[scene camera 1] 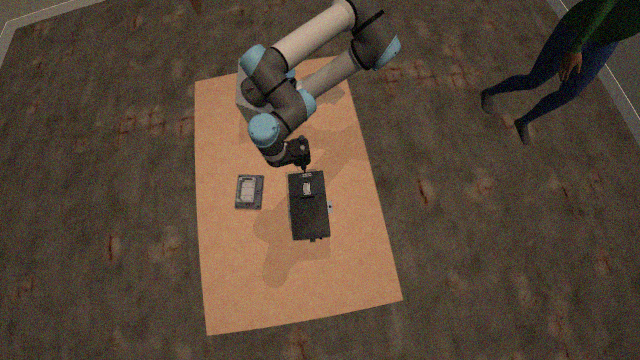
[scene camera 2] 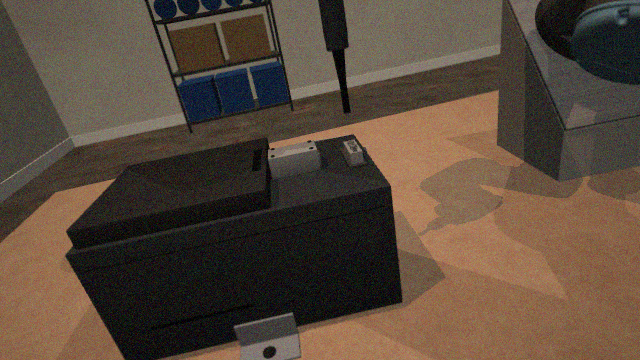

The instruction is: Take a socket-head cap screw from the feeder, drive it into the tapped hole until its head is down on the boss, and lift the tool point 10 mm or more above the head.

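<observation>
Black cover, same spot: [scene camera 1: 309,217] and [scene camera 2: 177,176].
</observation>
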